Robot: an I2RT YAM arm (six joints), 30 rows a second.
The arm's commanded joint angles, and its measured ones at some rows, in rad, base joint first. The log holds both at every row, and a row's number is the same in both.
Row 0, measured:
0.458, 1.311, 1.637, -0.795, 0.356, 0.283
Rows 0 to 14, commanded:
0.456, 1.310, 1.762, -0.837, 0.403, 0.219
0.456, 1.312, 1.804, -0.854, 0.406, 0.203
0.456, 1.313, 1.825, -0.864, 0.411, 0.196
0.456, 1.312, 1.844, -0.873, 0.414, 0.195
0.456, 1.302, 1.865, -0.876, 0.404, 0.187
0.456, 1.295, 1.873, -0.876, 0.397, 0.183
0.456, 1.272, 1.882, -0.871, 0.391, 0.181
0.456, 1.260, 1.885, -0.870, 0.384, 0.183
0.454, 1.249, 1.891, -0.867, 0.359, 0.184
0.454, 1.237, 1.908, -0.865, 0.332, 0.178
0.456, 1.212, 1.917, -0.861, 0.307, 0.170
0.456, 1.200, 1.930, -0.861, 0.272, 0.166
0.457, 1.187, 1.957, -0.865, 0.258, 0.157
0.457, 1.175, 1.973, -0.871, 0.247, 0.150
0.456, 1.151, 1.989, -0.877, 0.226, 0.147
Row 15, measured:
0.457, 1.231, 1.905, -0.884, 0.304, 0.190
